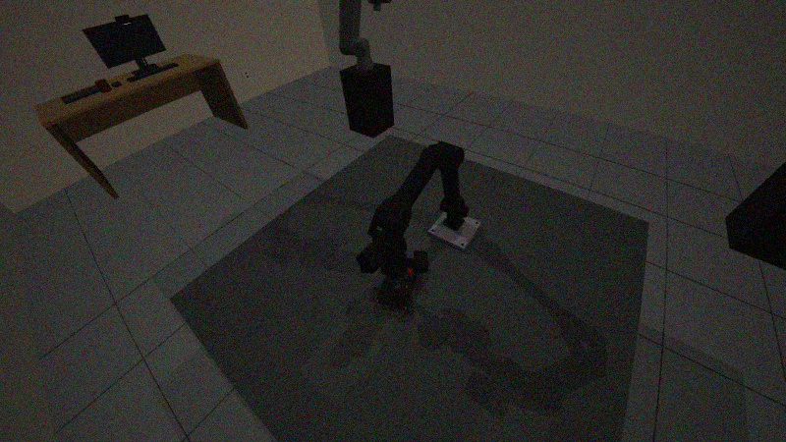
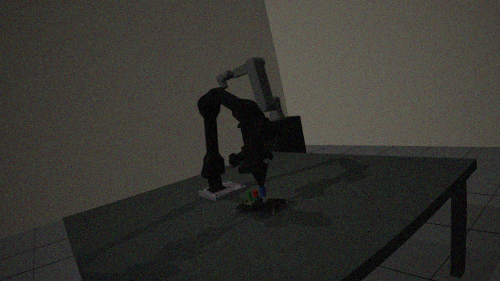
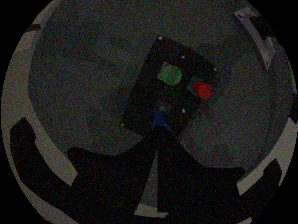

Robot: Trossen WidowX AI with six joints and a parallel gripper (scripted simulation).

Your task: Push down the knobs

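The blue knob is 20 mm below my gripper tip. Also, from my gripper tip: green knob (40 mm behind, 30 mm to the right, 30 mm below).
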